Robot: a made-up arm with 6 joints. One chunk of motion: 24 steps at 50 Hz.
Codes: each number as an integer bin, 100 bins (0 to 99) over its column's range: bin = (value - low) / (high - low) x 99, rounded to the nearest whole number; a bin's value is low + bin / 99 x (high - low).
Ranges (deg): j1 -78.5..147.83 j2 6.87..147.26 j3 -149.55..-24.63 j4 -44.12..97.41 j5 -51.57..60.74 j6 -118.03..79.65
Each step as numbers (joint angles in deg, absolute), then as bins.
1 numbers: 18.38 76.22 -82.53 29.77 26.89 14.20
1 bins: 42 49 53 52 69 66
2 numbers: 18.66 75.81 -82.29 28.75 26.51 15.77
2 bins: 42 49 53 51 69 67
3 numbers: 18.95 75.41 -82.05 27.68 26.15 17.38
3 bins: 43 48 53 50 69 68
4 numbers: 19.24 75.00 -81.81 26.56 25.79 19.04
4 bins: 43 48 54 49 68 69
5 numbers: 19.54 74.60 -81.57 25.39 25.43 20.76
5 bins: 43 48 54 49 68 70
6 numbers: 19.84 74.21 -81.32 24.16 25.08 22.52
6 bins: 43 47 54 48 68 70
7 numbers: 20.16 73.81 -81.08 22.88 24.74 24.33
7 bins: 43 47 54 47 67 71
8 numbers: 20.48 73.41 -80.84 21.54 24.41 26.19
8 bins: 43 47 54 46 67 72
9 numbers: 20.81 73.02 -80.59 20.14 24.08 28.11
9 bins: 43 47 55 45 67 73
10 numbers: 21.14 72.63 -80.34 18.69 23.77 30.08
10 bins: 44 46 55 44 66 74
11 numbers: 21.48 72.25 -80.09 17.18 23.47 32.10
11 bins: 44 46 55 43 66 75
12 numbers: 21.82 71.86 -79.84 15.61 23.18 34.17
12 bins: 44 46 55 42 66 76
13 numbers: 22.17 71.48 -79.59 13.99 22.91 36.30
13 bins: 44 46 55 41 66 77
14 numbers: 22.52 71.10 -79.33 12.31 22.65 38.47
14 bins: 44 45 56 39 65 78
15 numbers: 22.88 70.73 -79.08 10.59 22.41 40.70
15 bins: 44 45 56 38 65 79
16 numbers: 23.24 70.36 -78.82 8.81 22.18 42.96
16 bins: 45 45 56 37 65 81
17 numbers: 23.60 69.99 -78.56 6.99 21.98 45.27
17 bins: 45 45 56 36 65 82
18 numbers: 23.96 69.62 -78.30 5.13 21.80 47.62
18 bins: 45 44 56 34 65 83
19 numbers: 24.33 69.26 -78.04 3.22 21.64 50.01
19 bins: 45 44 57 33 65 84
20 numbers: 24.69 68.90 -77.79 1.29 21.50 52.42
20 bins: 45 44 57 32 64 85
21 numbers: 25.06 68.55 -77.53 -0.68 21.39 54.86
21 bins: 45 43 57 30 64 87
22 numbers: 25.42 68.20 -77.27 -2.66 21.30 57.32
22 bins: 45 43 57 29 64 88
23 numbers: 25.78 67.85 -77.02 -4.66 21.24 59.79
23 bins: 46 43 57 28 64 89
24 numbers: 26.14 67.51 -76.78 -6.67 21.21 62.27
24 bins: 46 43 58 26 64 90
